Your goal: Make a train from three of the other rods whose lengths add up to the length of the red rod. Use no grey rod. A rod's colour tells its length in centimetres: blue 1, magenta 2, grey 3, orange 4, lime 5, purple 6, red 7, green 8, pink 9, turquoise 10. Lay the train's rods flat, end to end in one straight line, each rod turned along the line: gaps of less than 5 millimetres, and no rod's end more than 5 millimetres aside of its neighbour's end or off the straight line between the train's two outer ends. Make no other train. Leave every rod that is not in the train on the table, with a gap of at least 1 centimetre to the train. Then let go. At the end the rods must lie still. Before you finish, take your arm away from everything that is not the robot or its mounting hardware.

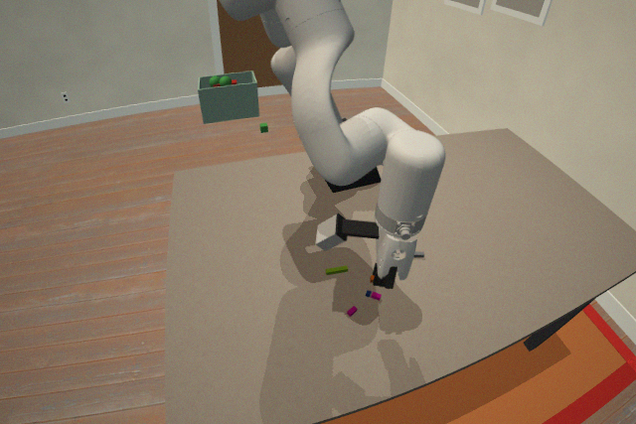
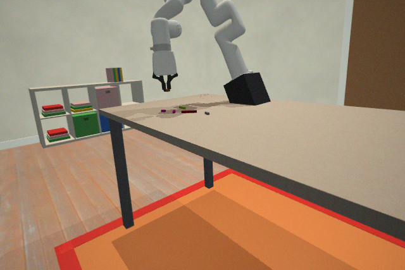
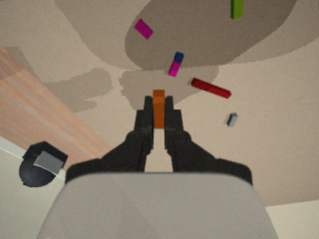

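My gripper is now 12 cm above the blue rod and 3 cm past it. The rest, counted from my hand: red rod: 12 cm below, 7 cm to the left, 7 cm behind; then lime rod: 12 cm below, 11 cm behind, 5 cm to the right; then orange rod: 2 cm below.
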